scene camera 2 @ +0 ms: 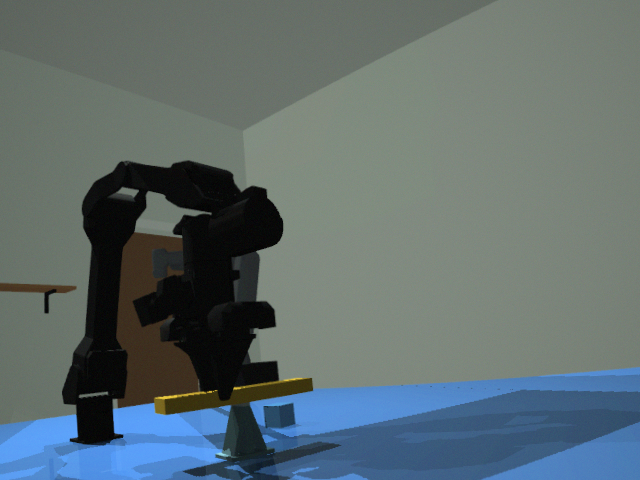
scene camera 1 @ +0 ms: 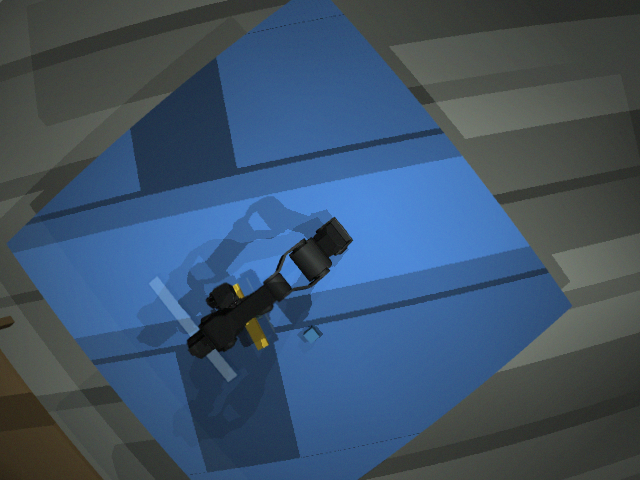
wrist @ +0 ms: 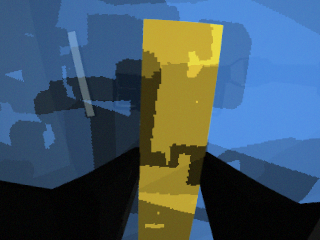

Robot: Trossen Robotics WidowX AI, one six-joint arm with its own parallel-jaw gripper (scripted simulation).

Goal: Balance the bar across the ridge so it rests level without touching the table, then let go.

Labels:
gripper: scene camera 2; scene camera 1 243, 307; wrist
same spot on gripper: (wrist: 105, 196) = (scene camera 2: 210, 356)

